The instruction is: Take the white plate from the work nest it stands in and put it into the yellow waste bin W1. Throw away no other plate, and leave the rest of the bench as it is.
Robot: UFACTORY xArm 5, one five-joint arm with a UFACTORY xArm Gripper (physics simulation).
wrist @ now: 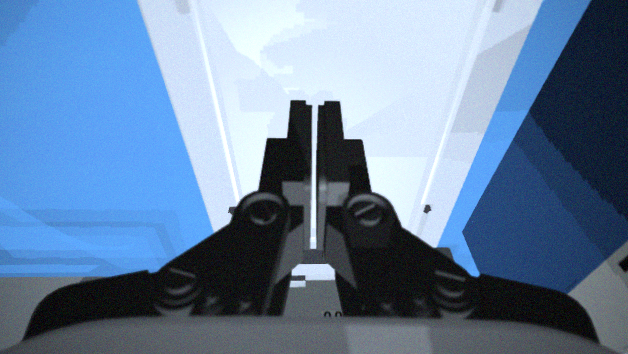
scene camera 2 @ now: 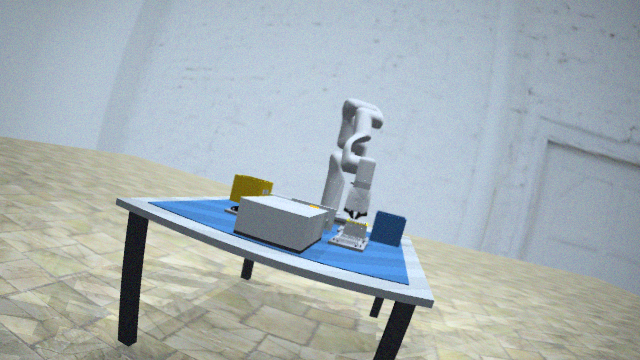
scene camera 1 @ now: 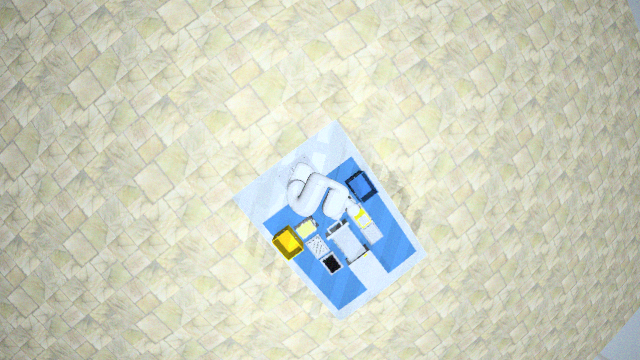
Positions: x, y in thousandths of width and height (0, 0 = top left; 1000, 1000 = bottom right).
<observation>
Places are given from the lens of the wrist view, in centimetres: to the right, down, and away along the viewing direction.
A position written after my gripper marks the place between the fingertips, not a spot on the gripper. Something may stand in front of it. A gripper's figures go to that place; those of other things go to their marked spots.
my gripper (wrist: 501, 386): 0, -1, 12
white plate nest (wrist: 638, 222): 3, -3, 11
</observation>
